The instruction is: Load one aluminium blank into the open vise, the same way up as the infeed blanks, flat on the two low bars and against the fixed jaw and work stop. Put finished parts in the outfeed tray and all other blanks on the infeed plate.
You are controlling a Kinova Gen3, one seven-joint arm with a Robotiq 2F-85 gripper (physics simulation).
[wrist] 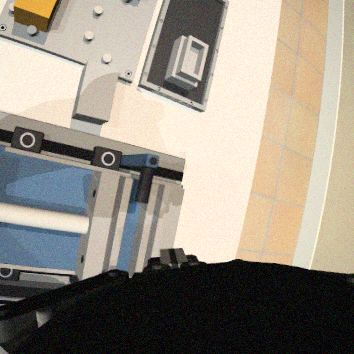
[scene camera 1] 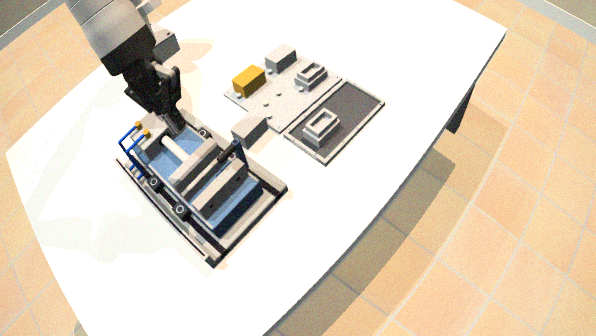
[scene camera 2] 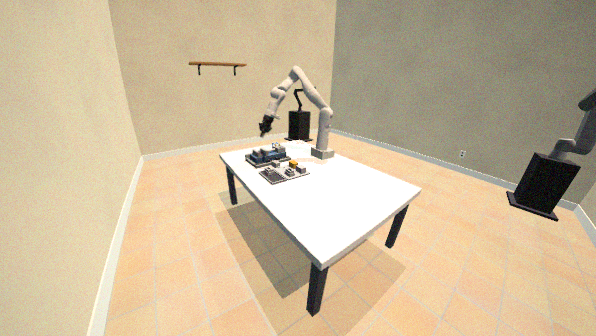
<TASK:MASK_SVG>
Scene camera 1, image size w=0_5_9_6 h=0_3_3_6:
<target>gripper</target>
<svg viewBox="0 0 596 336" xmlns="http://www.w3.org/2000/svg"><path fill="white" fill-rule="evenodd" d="M145 24L127 40L102 57L100 61L112 77L122 73L124 80L128 84L124 93L148 113L151 114L154 111L157 116L161 116L174 135L182 134L187 128L188 123L176 107L176 103L182 98L180 69L177 66L173 66L171 69L163 66L162 61L153 53L156 39Z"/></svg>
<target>brass blank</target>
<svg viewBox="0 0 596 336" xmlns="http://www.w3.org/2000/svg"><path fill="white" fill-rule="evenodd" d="M254 64L251 64L231 80L234 91L241 93L241 96L244 98L249 97L267 82L265 71Z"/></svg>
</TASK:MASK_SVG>
